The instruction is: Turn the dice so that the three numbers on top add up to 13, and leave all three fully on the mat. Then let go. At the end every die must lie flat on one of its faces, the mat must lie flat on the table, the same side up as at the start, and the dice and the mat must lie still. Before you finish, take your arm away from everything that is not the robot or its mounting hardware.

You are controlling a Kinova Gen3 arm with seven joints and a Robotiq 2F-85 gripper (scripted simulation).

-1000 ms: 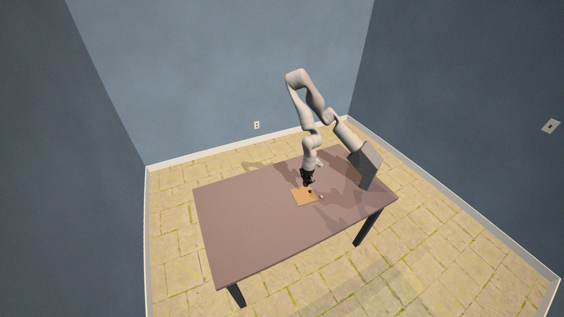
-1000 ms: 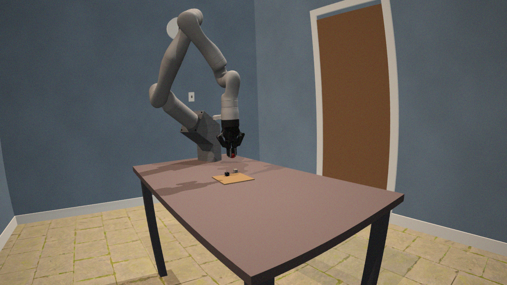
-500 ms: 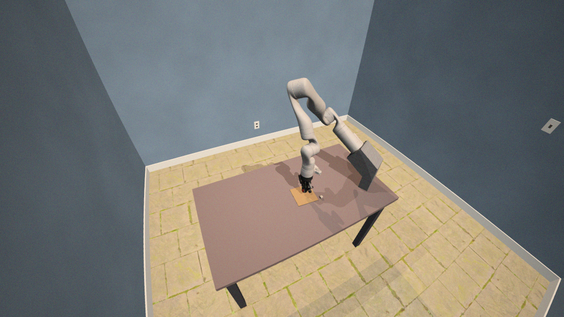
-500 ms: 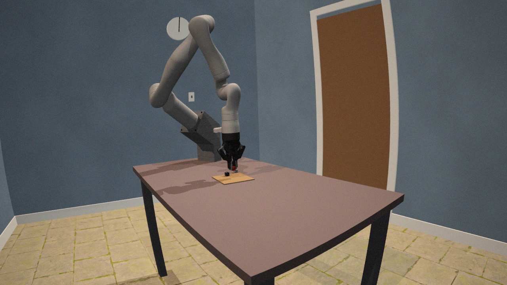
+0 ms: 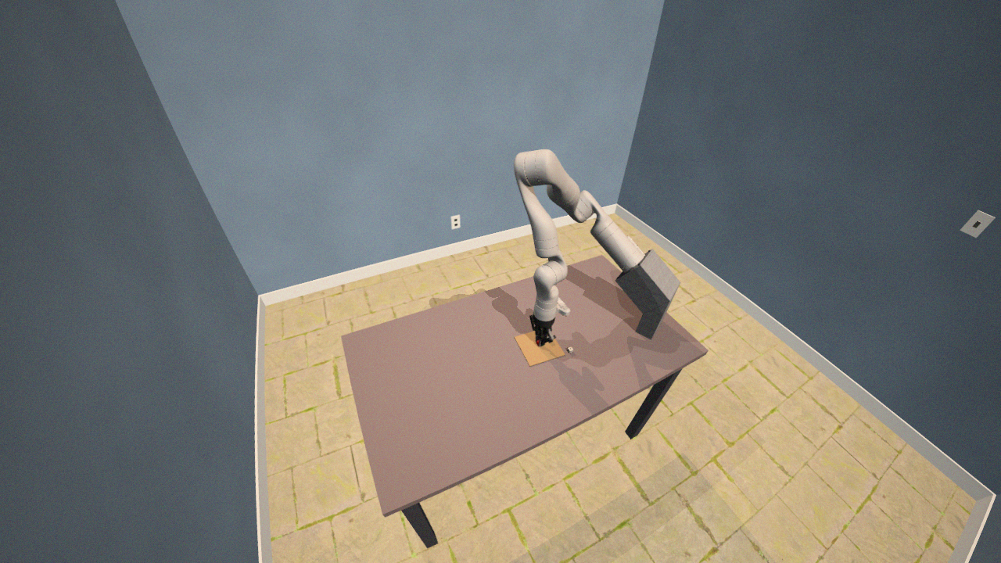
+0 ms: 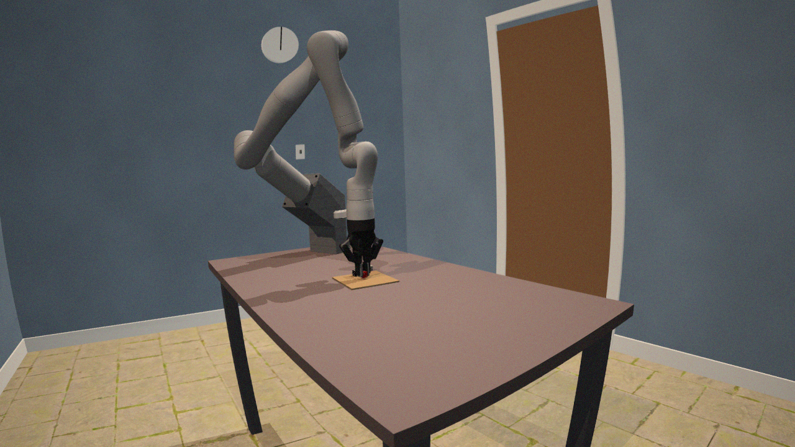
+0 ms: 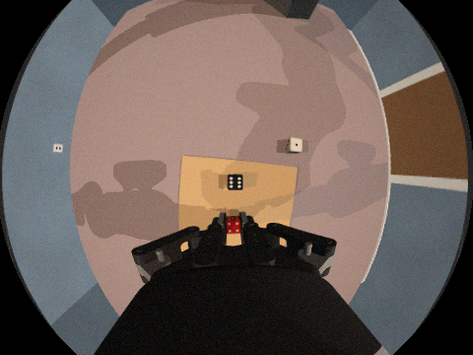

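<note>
The red die lies 10 mm below my hand. The rest, counted from my hand: tan mat (30 mm below).
</note>
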